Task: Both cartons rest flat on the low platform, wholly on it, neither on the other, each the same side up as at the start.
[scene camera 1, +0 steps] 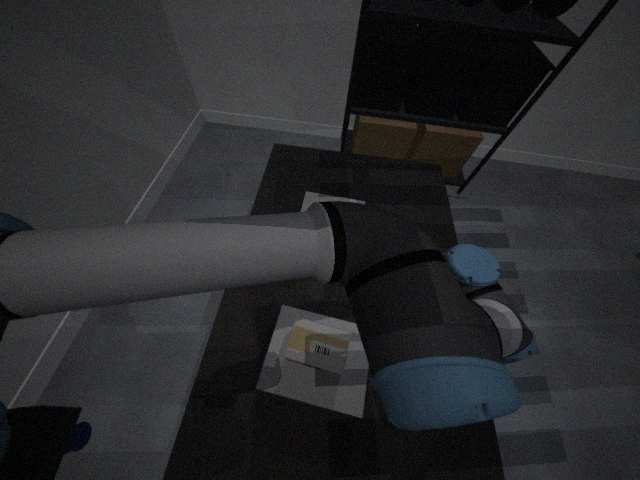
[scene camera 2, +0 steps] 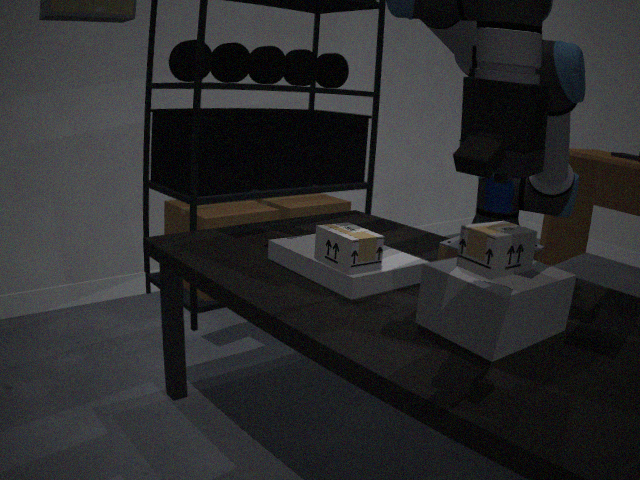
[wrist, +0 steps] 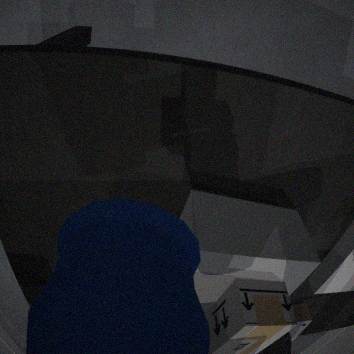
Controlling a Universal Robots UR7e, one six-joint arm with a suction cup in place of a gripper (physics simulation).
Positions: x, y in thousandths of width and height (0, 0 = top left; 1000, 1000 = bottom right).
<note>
The suction cup (scene camera 2: 780, 409) holds nothing. Also in view: a low platform (scene camera 2: 624, 561).
The suction cup shows as well in the wrist view (wrist: 355, 758).
</note>
